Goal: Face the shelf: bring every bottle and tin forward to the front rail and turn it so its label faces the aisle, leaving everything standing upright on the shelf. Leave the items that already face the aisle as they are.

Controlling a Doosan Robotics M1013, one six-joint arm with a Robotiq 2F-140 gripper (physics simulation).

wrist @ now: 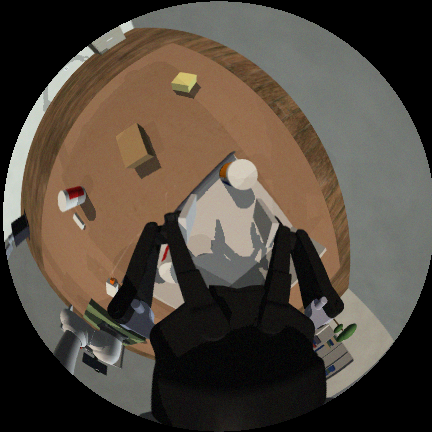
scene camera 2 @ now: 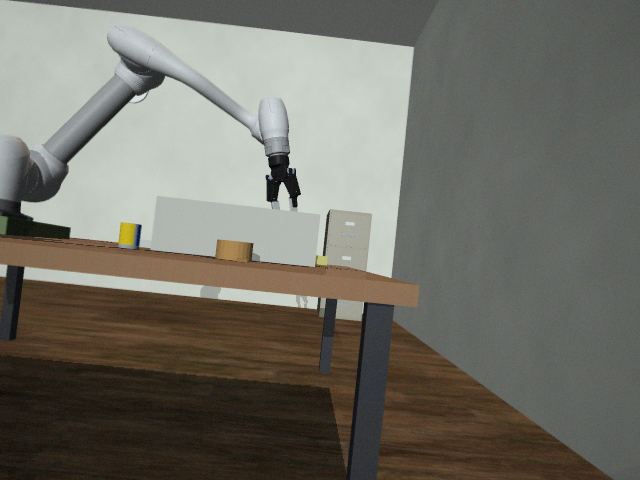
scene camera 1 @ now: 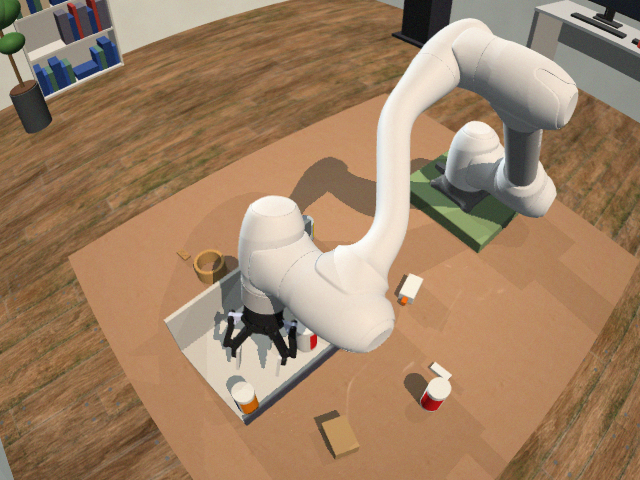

Observation:
The table carries a cardboard box (scene camera 1: 338, 433). I also see my gripper (scene camera 1: 258, 368) and a white shelf tray (scene camera 1: 199, 327).
The cardboard box also shows in the wrist view (wrist: 133, 145). My gripper shows as well in the wrist view (wrist: 225, 205) and in scene camera 2 (scene camera 2: 286, 219). The white shelf tray is seen too in the wrist view (wrist: 224, 243) and in scene camera 2 (scene camera 2: 186, 226). Scene camera 2 misses the cardboard box, which is hidden by a tray back wall.

